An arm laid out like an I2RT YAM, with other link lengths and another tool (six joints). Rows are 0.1 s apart.
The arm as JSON. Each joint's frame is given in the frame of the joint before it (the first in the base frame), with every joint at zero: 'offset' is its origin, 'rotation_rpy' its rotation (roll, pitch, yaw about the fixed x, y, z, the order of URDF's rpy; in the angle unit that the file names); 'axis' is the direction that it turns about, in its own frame. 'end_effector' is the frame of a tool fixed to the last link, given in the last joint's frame.
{
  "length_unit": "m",
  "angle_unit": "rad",
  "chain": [
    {
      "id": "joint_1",
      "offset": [
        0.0,
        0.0,
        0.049
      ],
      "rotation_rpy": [
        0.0,
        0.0,
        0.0
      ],
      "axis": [
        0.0,
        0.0,
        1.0
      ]
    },
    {
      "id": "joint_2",
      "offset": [
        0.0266,
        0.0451,
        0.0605
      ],
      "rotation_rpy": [
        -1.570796,
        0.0,
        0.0
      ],
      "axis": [
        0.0,
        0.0,
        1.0
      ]
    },
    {
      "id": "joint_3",
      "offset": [
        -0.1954,
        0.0,
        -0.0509
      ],
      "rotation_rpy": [
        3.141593,
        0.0,
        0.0
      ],
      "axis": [
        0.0,
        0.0,
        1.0
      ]
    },
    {
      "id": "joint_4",
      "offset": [
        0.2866,
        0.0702,
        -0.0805
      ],
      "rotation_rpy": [
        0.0,
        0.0,
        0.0
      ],
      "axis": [
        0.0,
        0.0,
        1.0
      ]
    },
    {
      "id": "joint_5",
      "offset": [
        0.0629,
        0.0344,
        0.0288
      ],
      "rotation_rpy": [
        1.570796,
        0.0,
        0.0
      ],
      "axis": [
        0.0,
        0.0,
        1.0
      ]
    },
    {
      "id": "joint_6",
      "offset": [
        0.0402,
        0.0,
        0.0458
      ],
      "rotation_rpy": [
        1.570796,
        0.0,
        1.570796
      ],
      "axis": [
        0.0,
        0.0,
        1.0
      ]
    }
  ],
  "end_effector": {
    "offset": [
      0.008,
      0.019,
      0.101
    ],
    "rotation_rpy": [
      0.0,
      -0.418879,
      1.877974
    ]
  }
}
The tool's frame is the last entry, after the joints.
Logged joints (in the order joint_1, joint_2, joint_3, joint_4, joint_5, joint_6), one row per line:
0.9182, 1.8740, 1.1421, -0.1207, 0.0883, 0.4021
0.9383, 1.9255, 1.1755, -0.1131, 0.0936, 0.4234
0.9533, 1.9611, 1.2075, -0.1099, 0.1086, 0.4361
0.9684, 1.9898, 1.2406, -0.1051, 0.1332, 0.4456
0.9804, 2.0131, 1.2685, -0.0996, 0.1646, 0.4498
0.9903, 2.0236, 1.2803, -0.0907, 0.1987, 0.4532
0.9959, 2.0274, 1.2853, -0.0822, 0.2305, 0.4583
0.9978, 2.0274, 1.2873, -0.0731, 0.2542, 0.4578
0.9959, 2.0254, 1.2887, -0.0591, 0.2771, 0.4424
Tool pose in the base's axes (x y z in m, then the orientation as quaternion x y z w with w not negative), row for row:
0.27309, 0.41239, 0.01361, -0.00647, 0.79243, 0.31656, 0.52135
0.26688, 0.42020, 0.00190, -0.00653, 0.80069, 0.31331, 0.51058
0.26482, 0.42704, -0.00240, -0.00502, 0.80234, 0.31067, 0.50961
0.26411, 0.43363, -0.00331, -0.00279, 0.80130, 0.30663, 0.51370
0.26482, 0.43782, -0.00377, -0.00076, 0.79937, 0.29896, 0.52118
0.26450, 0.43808, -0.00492, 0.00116, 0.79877, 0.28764, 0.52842
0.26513, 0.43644, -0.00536, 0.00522, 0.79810, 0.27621, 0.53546
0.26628, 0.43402, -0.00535, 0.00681, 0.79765, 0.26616, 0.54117
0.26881, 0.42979, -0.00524, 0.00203, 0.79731, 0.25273, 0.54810
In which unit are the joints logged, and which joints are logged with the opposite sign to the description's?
The joints are logged in radians. Opposite sign: joint_4.
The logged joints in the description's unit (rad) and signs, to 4 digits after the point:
0.9182, 1.8740, 1.1421, 0.1207, 0.0883, 0.4021
0.9383, 1.9255, 1.1755, 0.1131, 0.0936, 0.4234
0.9533, 1.9611, 1.2075, 0.1099, 0.1086, 0.4361
0.9684, 1.9898, 1.2406, 0.1051, 0.1332, 0.4456
0.9804, 2.0131, 1.2685, 0.0996, 0.1646, 0.4498
0.9903, 2.0236, 1.2803, 0.0907, 0.1987, 0.4532
0.9959, 2.0274, 1.2853, 0.0822, 0.2305, 0.4583
0.9978, 2.0274, 1.2873, 0.0731, 0.2542, 0.4578
0.9959, 2.0254, 1.2887, 0.0591, 0.2771, 0.4424

